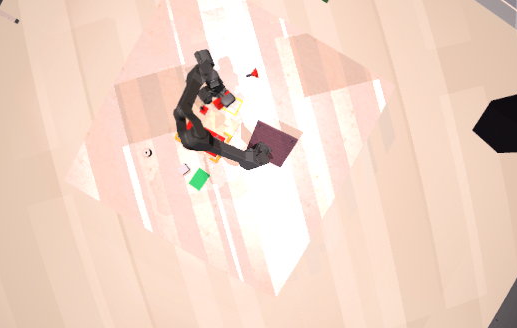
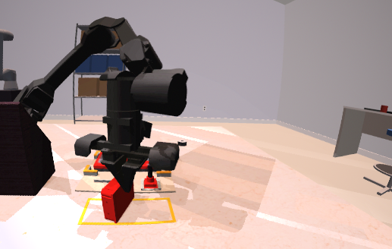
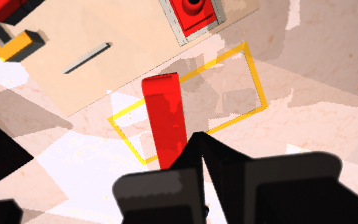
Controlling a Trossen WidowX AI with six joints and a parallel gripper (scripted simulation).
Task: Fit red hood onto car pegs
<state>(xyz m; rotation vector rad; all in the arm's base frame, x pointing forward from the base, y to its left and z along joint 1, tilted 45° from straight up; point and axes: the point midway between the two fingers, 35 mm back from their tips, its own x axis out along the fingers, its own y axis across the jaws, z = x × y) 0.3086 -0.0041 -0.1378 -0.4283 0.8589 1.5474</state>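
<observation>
The black post is 11 cm to the left of my gripper tip, 3 cm ahead of it and 2 cm below it. Round my gripper tip: orange-cornered jig 20 cm to the left, 4 cm below, 3 cm behind; grey engine block 24 cm to the left, 3 cm below, 1 cm behind; red hood 2 cm below, 2 cm behind, 1 cm to the left.
</observation>
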